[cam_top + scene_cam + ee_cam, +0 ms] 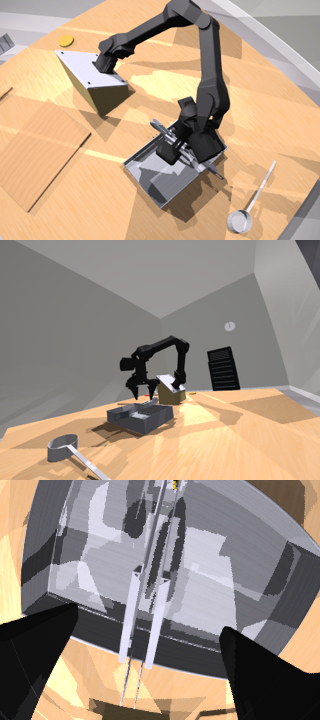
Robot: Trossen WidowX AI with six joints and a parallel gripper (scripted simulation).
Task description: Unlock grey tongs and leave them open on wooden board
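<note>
Now: gripper tip 7 cm above the grey roasting tin, 2 cm to the left of it and 2 cm short of it. Round my gripper tip: wooden board: 42 cm to the right, 29 cm behind, 9 cm below; yellow disc: 69 cm behind, 9 cm below, 8 cm to the right; yellow lock piece: 8 cm ahead, 3 cm below, 2 cm to the left.
</note>
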